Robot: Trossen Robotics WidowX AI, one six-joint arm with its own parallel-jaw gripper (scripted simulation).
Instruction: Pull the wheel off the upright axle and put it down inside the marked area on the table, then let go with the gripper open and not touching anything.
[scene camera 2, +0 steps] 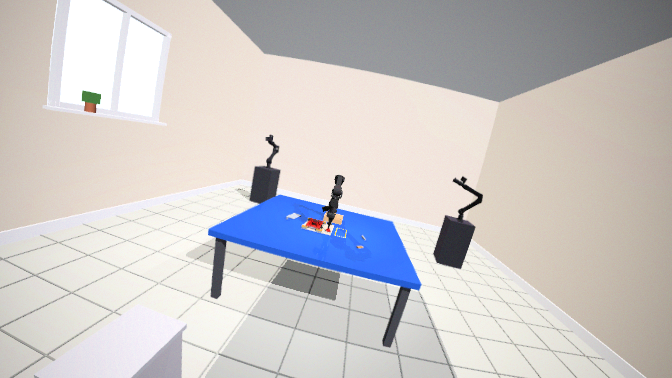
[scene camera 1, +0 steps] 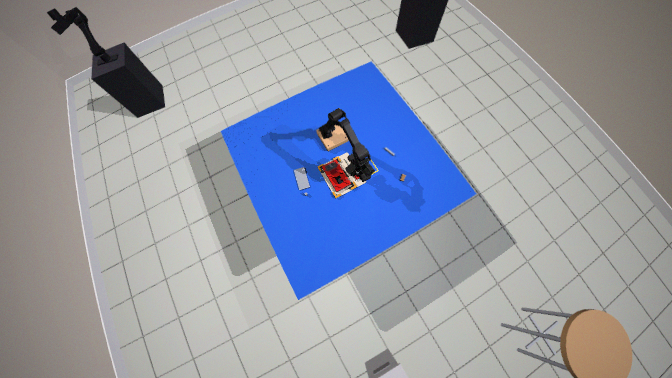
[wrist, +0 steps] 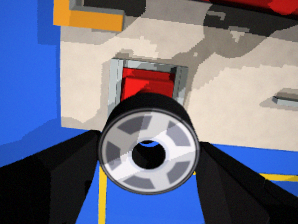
my gripper: holds a wheel (wrist: 148, 171)
